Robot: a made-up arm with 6 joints.
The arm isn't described. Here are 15 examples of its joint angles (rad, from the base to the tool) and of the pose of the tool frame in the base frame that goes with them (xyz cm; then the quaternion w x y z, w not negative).
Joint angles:
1: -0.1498 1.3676 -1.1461 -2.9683 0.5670 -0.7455
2: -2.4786 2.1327 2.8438 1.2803 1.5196 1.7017
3: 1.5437 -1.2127 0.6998 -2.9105 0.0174 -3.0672
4: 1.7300 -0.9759 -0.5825 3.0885 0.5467 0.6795
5: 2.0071 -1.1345 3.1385 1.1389 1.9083 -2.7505
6: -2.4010 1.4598 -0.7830 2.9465 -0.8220 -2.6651
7: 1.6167 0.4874 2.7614 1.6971 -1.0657 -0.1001
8: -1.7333 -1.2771 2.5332 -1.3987 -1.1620 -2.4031
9: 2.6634 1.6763 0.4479 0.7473 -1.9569 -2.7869
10: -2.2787 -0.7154 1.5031 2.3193 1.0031 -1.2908
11: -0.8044 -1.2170 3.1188 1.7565 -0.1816 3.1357
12: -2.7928 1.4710 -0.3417 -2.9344 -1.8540 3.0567
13: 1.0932 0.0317 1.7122 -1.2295 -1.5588 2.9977
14: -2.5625 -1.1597 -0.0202 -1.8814 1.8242 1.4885
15: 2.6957 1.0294 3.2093 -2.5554 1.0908 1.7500
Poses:
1: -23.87 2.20 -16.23 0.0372 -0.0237 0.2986 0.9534
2: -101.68 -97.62 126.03 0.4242 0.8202 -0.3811 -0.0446
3: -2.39 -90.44 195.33 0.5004 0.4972 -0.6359 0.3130
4: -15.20 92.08 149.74 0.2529 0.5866 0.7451 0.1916
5: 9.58 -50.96 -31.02 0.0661 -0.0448 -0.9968 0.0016
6: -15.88 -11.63 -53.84 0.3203 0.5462 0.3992 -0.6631
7: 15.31 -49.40 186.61 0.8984 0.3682 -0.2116 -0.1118
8: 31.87 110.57 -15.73 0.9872 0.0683 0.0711 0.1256
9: -103.37 64.22 -48.18 0.9911 -0.0542 -0.0693 0.1003
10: 70.31 67.90 191.87 0.0224 -0.8312 0.2898 -0.4740
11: -41.52 39.29 -52.70 0.2295 0.5184 0.4239 -0.7064
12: -74.94 -30.40 -53.41 0.2713 -0.0041 -0.0708 -0.9599
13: -14.41 2.91 226.81 0.0303 -0.3960 -0.9177 0.0089
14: -13.11 7.95 189.55 0.4140 0.0879 0.5734 0.7015
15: 12.91 1.99 182.85 0.0421 0.6707 0.4008 0.6227
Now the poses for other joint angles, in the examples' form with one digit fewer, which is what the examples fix.
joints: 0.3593 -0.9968 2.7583 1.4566 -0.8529 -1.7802
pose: -104.1 -51.1 -0.6 0.333 -0.496 0.775 -0.208
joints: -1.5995 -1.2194 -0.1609 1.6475 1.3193 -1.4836
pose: 14.1 -15.4 191.7 0.829 -0.542 -0.017 -0.140
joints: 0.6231 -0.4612 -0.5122 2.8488 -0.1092 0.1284
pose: 106.9 76.2 121.3 0.086 -0.952 -0.293 -0.002
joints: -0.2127 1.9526 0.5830 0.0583 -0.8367 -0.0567
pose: 102.8 -22.9 -83.5 0.447 0.079 0.889 -0.065
